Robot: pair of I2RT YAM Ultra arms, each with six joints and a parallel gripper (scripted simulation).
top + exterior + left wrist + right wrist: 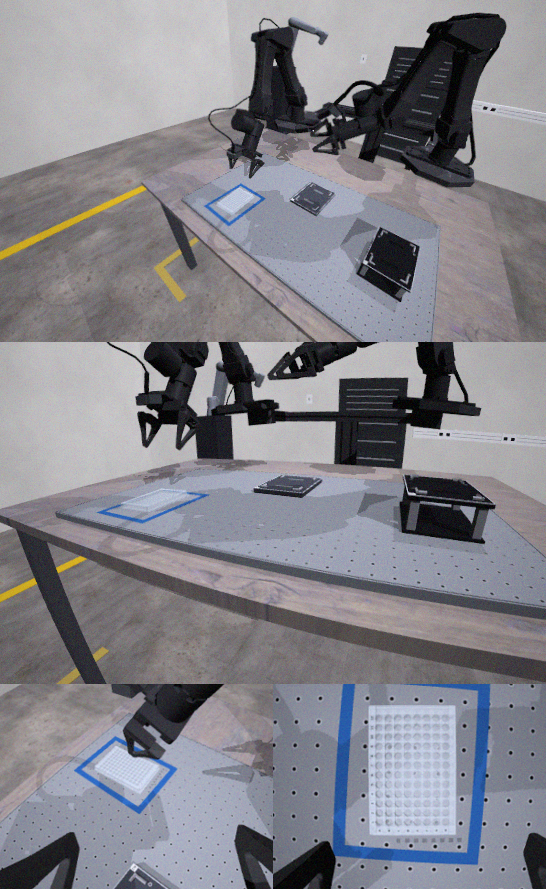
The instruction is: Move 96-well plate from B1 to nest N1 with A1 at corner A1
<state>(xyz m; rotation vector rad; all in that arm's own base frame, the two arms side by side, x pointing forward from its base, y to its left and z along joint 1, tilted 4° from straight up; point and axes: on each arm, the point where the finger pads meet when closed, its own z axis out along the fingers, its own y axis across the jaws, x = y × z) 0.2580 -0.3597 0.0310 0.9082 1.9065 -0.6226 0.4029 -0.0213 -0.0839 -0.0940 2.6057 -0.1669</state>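
Now: the white 96-well plate 40 mm ahead of my right hand, 10 mm to the left of it and 110 mm below it.
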